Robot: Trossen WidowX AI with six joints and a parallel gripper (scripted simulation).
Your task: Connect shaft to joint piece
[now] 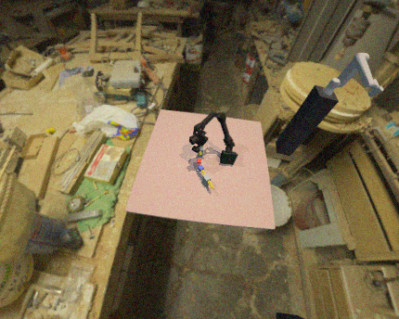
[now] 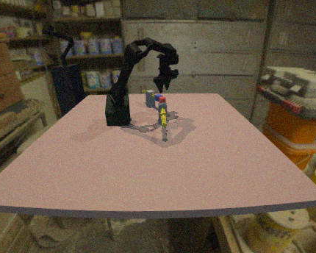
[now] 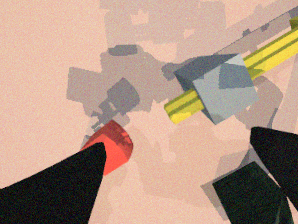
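Now: gripper tip 2 cm past the red joint piece, 8 cm to the right of it and 9 cm above it.
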